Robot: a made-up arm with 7 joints. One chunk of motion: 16 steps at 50 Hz.
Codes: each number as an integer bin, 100 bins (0 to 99) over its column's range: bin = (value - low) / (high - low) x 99, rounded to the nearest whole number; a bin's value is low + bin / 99 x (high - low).
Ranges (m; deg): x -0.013..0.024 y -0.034..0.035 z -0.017..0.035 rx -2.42..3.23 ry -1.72..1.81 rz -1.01..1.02
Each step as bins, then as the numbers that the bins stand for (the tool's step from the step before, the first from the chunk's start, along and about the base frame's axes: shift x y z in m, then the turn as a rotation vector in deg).
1 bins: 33 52 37 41 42 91
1 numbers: -0.00067 0.00224 0.00243 -0.080 -0.222 0.856
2 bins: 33 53 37 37 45 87
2 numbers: -0.00067 0.00294 0.00243 -0.308 -0.115 0.774
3 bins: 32 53 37 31 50 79
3 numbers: -0.00104 0.00294 0.00243 -0.651 0.063 0.610
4 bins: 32 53 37 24 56 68
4 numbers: -0.00104 0.00294 0.00243 -1.050 0.277 0.384
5 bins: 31 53 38 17 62 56
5 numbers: -0.00141 0.00294 0.00296 -1.450 0.491 0.138
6 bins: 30 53 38 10 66 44
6 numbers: -0.00179 0.00294 0.00296 -1.849 0.633 -0.108
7 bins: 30 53 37 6 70 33
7 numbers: -0.00179 0.00294 0.00243 -2.078 0.776 -0.333
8 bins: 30 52 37 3 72 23
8 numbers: -0.00179 0.00224 0.00243 -2.249 0.847 -0.538
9 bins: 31 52 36 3 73 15
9 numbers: -0.00141 0.00224 0.00191 -2.249 0.883 -0.702
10 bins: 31 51 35 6 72 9
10 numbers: -0.00141 0.00155 0.00138 -2.078 0.847 -0.825
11 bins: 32 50 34 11 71 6
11 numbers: -0.00104 0.00085 0.00086 -1.792 0.812 -0.887
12 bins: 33 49 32 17 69 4
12 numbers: -0.00067 0.00015 -0.00019 -1.450 0.740 -0.928
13 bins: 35 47 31 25 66 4
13 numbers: 0.00008 -0.00124 -0.00072 -0.993 0.633 -0.928
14 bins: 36 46 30 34 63 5
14 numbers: 0.00045 -0.00194 -0.00124 -0.480 0.526 -0.907
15 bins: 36 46 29 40 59 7
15 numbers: 0.00045 -0.00194 -0.00177 -0.137 0.384 -0.866
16 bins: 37 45 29 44 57 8
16 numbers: 0.00083 -0.00264 -0.00177 0.091 0.312 -0.846
